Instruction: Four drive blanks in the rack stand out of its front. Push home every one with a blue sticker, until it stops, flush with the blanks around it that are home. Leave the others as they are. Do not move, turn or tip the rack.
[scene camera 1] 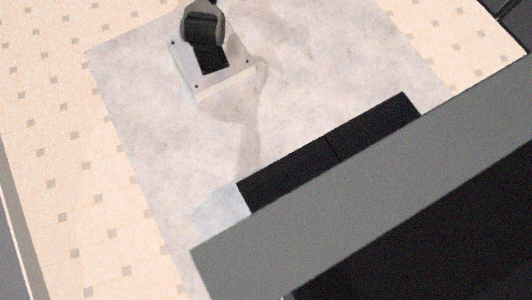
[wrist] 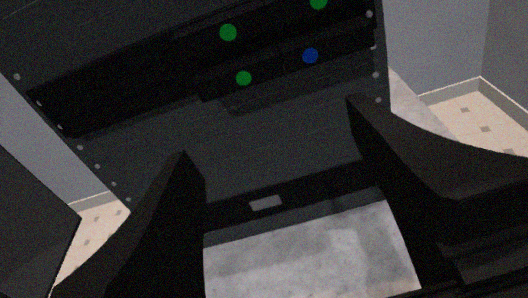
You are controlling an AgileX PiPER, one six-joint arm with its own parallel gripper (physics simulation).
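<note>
The dark rack [scene camera 1: 350, 200] [wrist: 280, 142] faces my gripper. In the wrist view, a blank with a blue sticker [wrist: 310, 55] is at lower right of the group, beside a blank with a green sticker [wrist: 243, 78]. Their lower edges form one line, with a shadow below. Above are another green-stickered blank [wrist: 228, 32] and, cut off by the top edge, a fourth one with a green sticker [wrist: 318, 3]. From above, two black blanks [scene camera 1: 287, 175] [scene camera 1: 372, 127] stand out of the front. My gripper [wrist: 268, 141] is open, its fingers low before the rack front. The fingers do not show in scene camera 1.
The arm's base plate [scene camera 1: 235, 72] stands on the pale marbled surface [scene camera 1: 165, 140] [wrist: 300, 260], in front of the rack. A dark cabinet-like block [wrist: 30, 220] is at the left in the wrist view. A small light label [wrist: 266, 203] sits low on the rack.
</note>
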